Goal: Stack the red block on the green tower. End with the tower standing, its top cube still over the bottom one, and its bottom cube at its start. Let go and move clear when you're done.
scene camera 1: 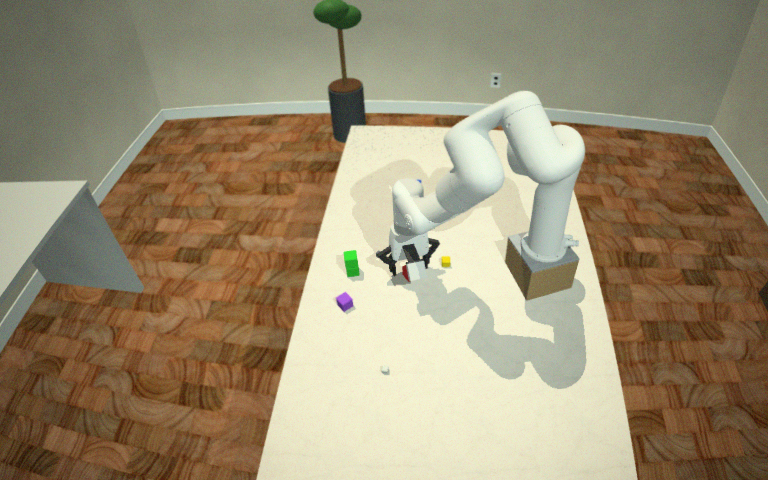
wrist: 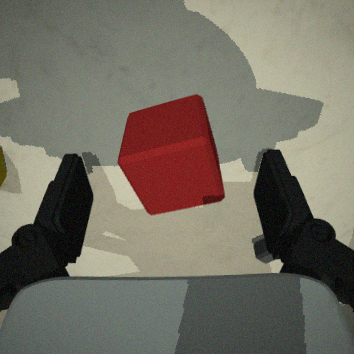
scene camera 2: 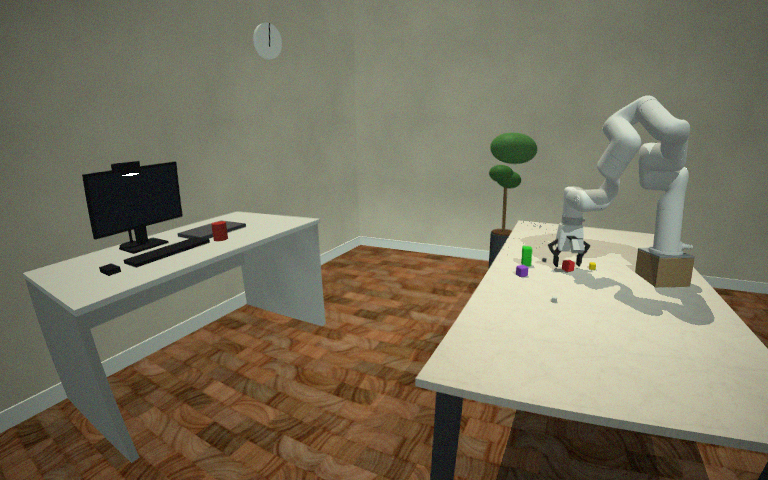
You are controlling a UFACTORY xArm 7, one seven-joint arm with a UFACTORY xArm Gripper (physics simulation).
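Pixels of known places: gripper, fingertip midpoint: [wrist: 172, 172] [scene camera 2: 566, 265]; arm's base, origin of the base link: [scene camera 1: 543, 247] [scene camera 2: 665, 251].
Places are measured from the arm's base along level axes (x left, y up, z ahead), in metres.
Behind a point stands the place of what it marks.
The red block [scene camera 1: 406, 273] {x 0.053, y -0.077, z 0.370 m} [scene camera 2: 568, 266] {x 0.061, y -0.081, z 0.359 m} [wrist: 167, 177] {x 0.041, y -0.068, z 0.357 m} sits on the table, partly hidden by the gripper in scene camera 1. My gripper [scene camera 1: 410, 270] {x 0.024, y -0.091, z 0.365 m} [scene camera 2: 567, 264] {x 0.024, y -0.091, z 0.365 m} [wrist: 172, 172] {x 0.024, y -0.091, z 0.365 m} is open and points down at the block. In the wrist view the block shows between the two fingers, turned a little against them, with a gap on each side. The green tower [scene camera 1: 351, 263] {x 0.055, y -0.049, z 0.519 m} [scene camera 2: 526, 255] {x 0.055, y -0.060, z 0.523 m} stands upright near the table's left edge, one cube on the other, to the left of the gripper in both scene views.
A purple cube [scene camera 1: 344, 301] {x 0.169, y -0.070, z 0.521 m} [scene camera 2: 521, 271] {x 0.178, y -0.081, z 0.523 m} lies near the tower. A yellow cube [scene camera 1: 446, 261] {x -0.001, y -0.079, z 0.263 m} [scene camera 2: 592, 266] {x 0.001, y -0.089, z 0.265 m} [wrist: 2, 167] {x -0.011, y -0.098, z 0.276 m} is right of the gripper in the scene views. A small whitish piece [scene camera 1: 385, 369] {x 0.350, y -0.087, z 0.393 m} [scene camera 2: 553, 300] {x 0.353, y -0.096, z 0.396 m} lies farther forward. A small dark piece [scene camera 2: 544, 259] {x -0.025, y -0.092, z 0.456 m} [wrist: 262, 249] {x -0.027, y -0.093, z 0.451 m} lies near one finger.
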